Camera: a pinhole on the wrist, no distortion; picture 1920 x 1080 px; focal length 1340.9 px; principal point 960.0 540.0 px. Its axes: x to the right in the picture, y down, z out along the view. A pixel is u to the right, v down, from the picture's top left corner.
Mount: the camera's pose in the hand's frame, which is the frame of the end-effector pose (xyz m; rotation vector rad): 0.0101 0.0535 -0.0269 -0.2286 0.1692 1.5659
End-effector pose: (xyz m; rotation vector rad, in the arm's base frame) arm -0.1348 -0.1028 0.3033 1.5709 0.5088 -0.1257
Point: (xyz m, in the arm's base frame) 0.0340 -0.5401 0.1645
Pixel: 233 225
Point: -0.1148 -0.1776 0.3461
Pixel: 507 860
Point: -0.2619 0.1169 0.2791
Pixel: behind the camera
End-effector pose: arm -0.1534 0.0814 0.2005 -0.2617 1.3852 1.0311
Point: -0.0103 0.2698 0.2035
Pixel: 318 206
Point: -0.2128 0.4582 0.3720
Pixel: 1692 438
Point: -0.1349 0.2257 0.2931
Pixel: 1036 733
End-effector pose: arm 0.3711 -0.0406 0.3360 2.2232 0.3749 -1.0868
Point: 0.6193 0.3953 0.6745
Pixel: behind the camera
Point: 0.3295 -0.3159 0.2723
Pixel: 1157 396
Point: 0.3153 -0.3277 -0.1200
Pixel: outside the picture
